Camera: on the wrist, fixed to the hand. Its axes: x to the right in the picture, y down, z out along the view.
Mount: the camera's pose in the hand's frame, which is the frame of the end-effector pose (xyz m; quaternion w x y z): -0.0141 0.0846 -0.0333 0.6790 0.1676 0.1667 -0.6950
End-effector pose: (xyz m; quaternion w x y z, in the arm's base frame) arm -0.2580 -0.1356 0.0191 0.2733 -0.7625 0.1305 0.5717
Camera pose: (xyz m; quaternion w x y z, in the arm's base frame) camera -0.2790 -0.2251 0.0163 0.6890 -0.6580 -0.3000 0.0493
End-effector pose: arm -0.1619 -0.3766 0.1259 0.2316 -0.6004 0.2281 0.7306
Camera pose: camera -0.1856 -0.4646 0.1386 0.7277 -0.6492 -0.1013 0.1968
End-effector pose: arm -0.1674 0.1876 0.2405 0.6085 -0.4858 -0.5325 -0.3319
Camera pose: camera -0.0816 0.1806 0.2080 0.3527 0.1975 -0.6534 -0.6400
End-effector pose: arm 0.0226 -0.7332 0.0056 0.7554 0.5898 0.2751 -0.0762
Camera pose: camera 0.0371 -0.6803 0.0795 0.3153 0.3486 0.7099 -0.5245
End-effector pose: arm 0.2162 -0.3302 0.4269 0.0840 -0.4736 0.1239 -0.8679
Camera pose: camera 0.1981 -0.4028 0.3733 0.4875 0.2489 0.3765 0.7474
